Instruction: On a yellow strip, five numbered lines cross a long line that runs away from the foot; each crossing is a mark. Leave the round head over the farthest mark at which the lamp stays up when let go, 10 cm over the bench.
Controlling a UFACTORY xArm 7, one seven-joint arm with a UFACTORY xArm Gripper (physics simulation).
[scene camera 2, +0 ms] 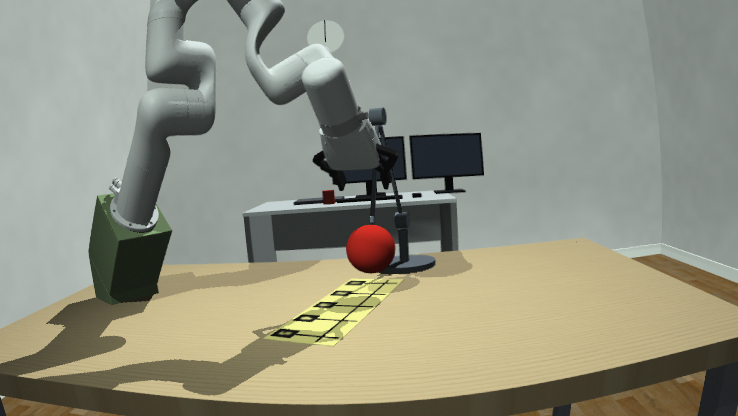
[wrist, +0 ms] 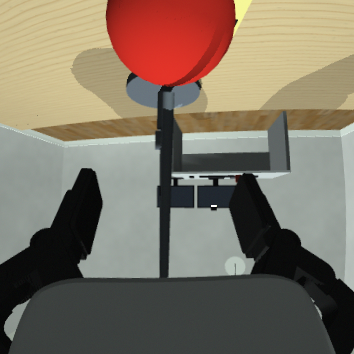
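Pixels of known places: gripper, fingertip midpoint: point(scene camera 2: 365, 185) point(wrist: 168, 187); arm's base, link origin: point(scene camera 2: 133, 212).
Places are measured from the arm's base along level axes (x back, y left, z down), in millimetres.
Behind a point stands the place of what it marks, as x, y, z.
The lamp's round red head point(scene camera 2: 370, 248) {-527, 28, 103} point(wrist: 170, 40) {-518, 50, 72} hangs above the bench near the far end of the yellow strip point(scene camera 2: 343, 328) {-486, -135, 212} point(wrist: 242, 11) {-444, 161, 212}. The exact mark under it and its height cannot be told. The strip's numbered lines cross a long line; the numbers are too small to read. The lamp's foot point(scene camera 2: 421, 264) {-625, 291, 199} point(wrist: 185, 94) {-534, 360, 199}, a dark disc, lies flat beyond the strip, with its post point(scene camera 2: 403, 242) {-583, 336, 149} upright. My gripper point(scene camera 2: 362, 186) {-522, 67, -17} point(wrist: 168, 187) {-522, 67, -17} is open above the head, its fingers apart on either side of the thin lamp arm in the wrist view, touching neither.
The wooden bench point(scene camera 2: 542, 310) {-842, -121, 213} carries the strip and lamp. The arm's green base block point(scene camera 2: 139, 263) {3, 1, 117} stands at the left. Behind the bench are a grey desk point(scene camera 2: 356, 206) point(wrist: 225, 161), two monitors, a red mug point(scene camera 2: 328, 196) and a wall clock point(scene camera 2: 333, 35) point(wrist: 235, 265).
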